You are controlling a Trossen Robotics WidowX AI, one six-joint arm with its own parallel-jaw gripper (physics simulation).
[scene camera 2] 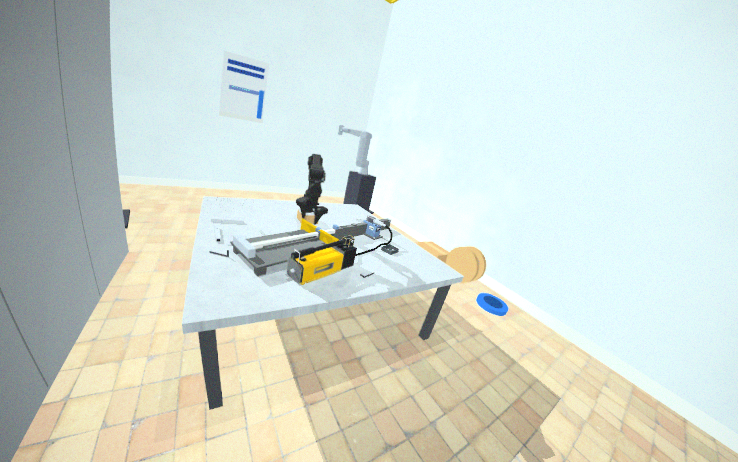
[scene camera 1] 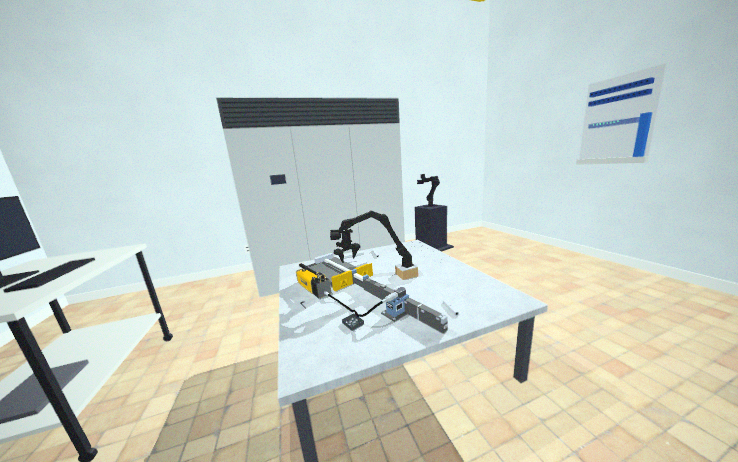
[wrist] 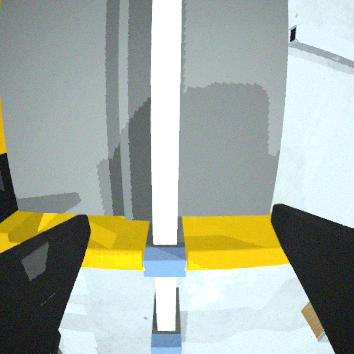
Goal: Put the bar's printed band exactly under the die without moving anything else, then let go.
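Seen in the pictures: gripper, fingertip midpoint: (scene camera 2: 308, 221) (scene camera 1: 348, 260) (wrist: 180, 219); arm's base, origin of the base link: (scene camera 2: 308, 210) (scene camera 1: 407, 265).
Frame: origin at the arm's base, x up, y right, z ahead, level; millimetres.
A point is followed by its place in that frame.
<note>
The long white bar (scene camera 1: 337, 265) @(x 0, y 332, z 379 mm) (scene camera 2: 283, 239) @(x 1, y 350, z 385 mm) (wrist: 166, 125) @(x 2, y 238, z 360 mm) lies lengthwise over the grey bed (wrist: 225, 150) @(x -18, y 224, z 308 mm) and passes through a blue guide (wrist: 165, 262) @(x 25, y 138, z 346 mm) between yellow plates (scene camera 1: 342, 281) @(x -23, y 117, z 440 mm) (wrist: 225, 240) @(x -11, y 141, z 290 mm). No printed band can be made out on it. A blue unit (scene camera 1: 396, 306) @(x -8, y -341, z 352 mm) (scene camera 2: 373, 227) @(x 1, y -285, z 357 mm) stands farther along the dark rail (scene camera 1: 427, 314) @(x -10, y -482, z 277 mm); the die cannot be told apart at this size. My gripper (scene camera 1: 348, 257) @(x 69, y 201, z 347 mm) (scene camera 2: 310, 217) @(x 69, y 201, z 347 mm) (wrist: 180, 219) @(x 69, y 201, z 347 mm) is open and empty, pointing down above the bar near the yellow plates, with one finger on each side of the bar in the wrist view.
A yellow motor unit (scene camera 1: 307, 280) @(x 8, y 218, z 635 mm) (scene camera 2: 322, 264) @(x -1, y 295, z 647 mm) stands beside the bed. A black cable runs to a small dark box (scene camera 1: 352, 321) @(x -66, y -239, z 554 mm) (scene camera 2: 389, 248) @(x -66, y -276, z 535 mm). Small loose pieces (scene camera 1: 450, 309) (scene camera 2: 218, 235) lie on the table (scene camera 1: 337, 370) @(x -68, y -477, z 740 mm) (scene camera 2: 245, 305) @(x -68, y 620, z 695 mm). The arm's wooden base (scene camera 1: 406, 271) @(x -13, y -47, z 49 mm) stands beside the rail.
</note>
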